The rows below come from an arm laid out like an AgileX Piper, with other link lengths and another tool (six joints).
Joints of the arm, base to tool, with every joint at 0 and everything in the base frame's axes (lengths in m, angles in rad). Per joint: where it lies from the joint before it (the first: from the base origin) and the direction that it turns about. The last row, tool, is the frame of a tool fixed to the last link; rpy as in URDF.
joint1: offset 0 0 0.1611 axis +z
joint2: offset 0 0 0 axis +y
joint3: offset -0.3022 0 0.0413 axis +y
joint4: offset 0.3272 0 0.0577 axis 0.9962 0 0.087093
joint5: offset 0 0 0 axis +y
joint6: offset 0.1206 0 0.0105 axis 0.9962 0 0.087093
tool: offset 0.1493 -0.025 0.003 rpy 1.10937 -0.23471 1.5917
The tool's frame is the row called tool.
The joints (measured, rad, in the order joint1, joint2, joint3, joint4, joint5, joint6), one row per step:
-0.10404, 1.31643, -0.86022, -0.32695, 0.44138, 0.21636
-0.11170, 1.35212, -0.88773, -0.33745, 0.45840, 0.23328
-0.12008, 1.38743, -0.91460, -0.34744, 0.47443, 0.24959
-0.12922, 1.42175, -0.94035, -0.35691, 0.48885, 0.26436
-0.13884, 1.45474, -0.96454, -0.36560, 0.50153, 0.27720
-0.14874, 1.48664, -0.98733, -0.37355, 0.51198, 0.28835
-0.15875, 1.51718, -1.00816, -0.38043, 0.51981, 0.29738
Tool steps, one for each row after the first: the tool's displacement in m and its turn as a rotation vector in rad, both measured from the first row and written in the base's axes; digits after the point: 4 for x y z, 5 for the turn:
0.0038, -0.0064, -0.0054, 0.00221, 0.02176, -0.02103
0.0074, -0.0131, -0.0110, 0.00433, 0.04273, -0.04252
0.0107, -0.0202, -0.0166, 0.00584, 0.06243, -0.06359
0.0137, -0.0273, -0.0223, 0.00682, 0.08095, -0.08364
0.0166, -0.0343, -0.0281, 0.00746, 0.09790, -0.10238
0.0194, -0.0412, -0.0340, 0.00791, 0.11333, -0.11925

